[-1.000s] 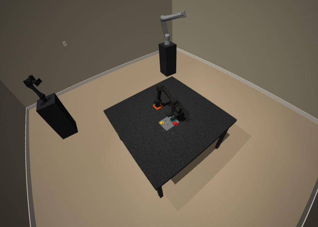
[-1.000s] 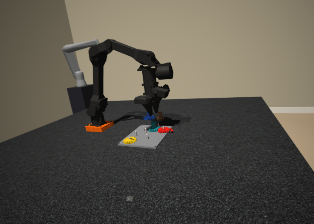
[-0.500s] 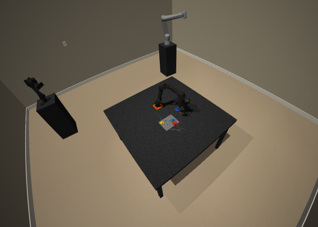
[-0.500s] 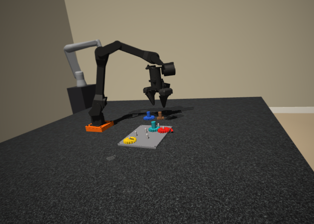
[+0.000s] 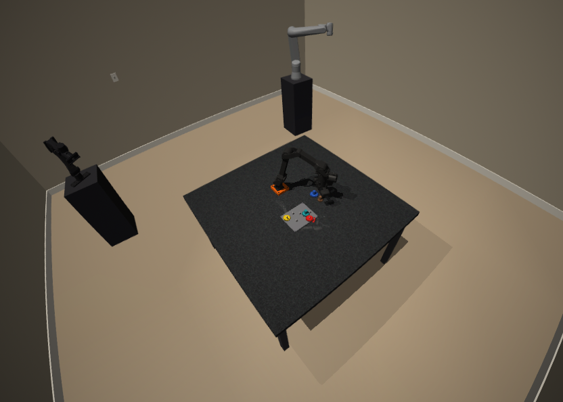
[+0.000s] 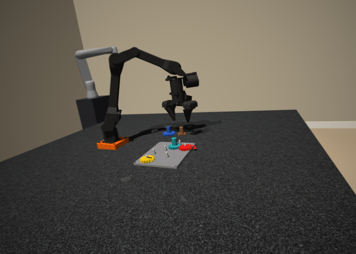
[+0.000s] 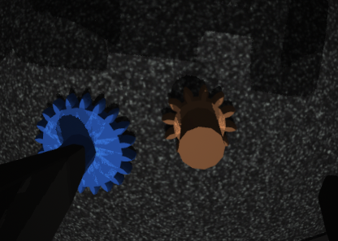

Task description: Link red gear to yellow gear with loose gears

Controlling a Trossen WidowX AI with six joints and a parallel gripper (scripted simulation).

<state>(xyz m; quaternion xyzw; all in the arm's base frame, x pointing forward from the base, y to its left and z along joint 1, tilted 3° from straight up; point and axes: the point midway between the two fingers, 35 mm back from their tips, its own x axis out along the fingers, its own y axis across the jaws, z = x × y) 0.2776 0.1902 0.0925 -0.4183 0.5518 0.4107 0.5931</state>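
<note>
Right now my gripper tip is 5 cm above the brown gear. From my gripper tip the other things lie so: red gear: 18 cm to the right, 10 cm ahead, 5 cm below; then teal gear: 17 cm to the right, 5 cm ahead, 4 cm below; then yellow gear: 30 cm to the right, 5 cm below.
</note>
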